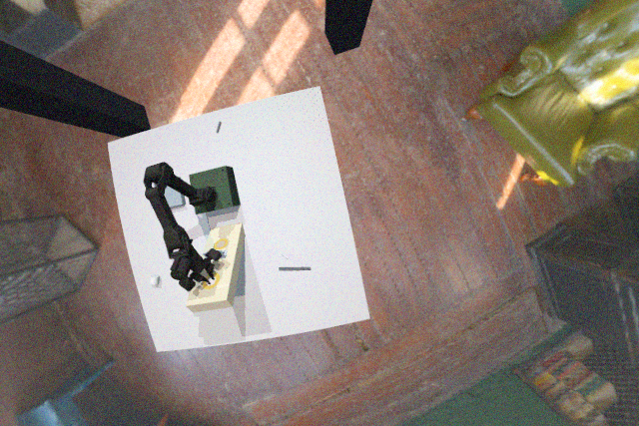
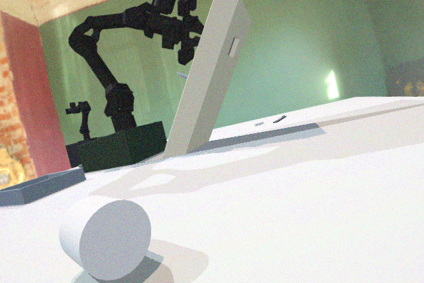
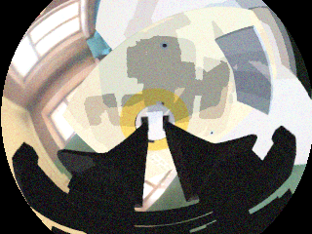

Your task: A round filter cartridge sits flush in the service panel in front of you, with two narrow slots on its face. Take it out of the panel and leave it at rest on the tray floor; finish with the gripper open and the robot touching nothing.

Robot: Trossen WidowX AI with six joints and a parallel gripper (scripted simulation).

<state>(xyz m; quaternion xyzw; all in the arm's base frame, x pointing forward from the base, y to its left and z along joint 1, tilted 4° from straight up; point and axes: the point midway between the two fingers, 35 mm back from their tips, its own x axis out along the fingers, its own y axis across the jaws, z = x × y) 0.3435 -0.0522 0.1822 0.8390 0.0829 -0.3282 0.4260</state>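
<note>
Now: gripper tip 20 mm short of the round cartridge and 10 mm above it. Round my gripper tip: grey-blue tray 470 mm behind, 210 mm to the right, 270 mm below.
</note>
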